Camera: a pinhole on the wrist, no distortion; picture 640 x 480 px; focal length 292.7 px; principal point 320.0 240.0 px. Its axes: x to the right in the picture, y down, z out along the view. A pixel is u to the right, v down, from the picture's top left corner.
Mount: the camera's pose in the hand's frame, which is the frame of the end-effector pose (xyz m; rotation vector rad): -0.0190 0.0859 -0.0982 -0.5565 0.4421 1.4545
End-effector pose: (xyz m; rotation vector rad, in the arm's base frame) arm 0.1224 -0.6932 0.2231 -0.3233 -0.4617 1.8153
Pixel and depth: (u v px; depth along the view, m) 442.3 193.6 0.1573
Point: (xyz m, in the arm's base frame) -0.0711 -0.7462 0.1059
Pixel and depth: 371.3 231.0 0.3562
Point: -0.2346 -0.8216 0.1916
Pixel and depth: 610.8 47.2 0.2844
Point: -0.3217 -0.6398 -0.0184
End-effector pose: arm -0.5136 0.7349 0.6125 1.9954 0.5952 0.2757
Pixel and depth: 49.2 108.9 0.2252
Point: -0.3596 0.5793 0.5518
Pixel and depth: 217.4 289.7 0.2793
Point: -0.4596 0.4847 0.6866
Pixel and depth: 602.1 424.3 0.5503
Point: -0.5678 0.2296 1.3800
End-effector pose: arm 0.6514 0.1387 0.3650 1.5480 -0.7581 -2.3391
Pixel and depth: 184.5 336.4 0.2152
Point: 0.5691 0.1101 0.5628
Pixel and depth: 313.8 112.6 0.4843
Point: 0.2686 -0.1508 0.5259
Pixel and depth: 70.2 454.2 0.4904
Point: 0.3610 0.4396 0.8921
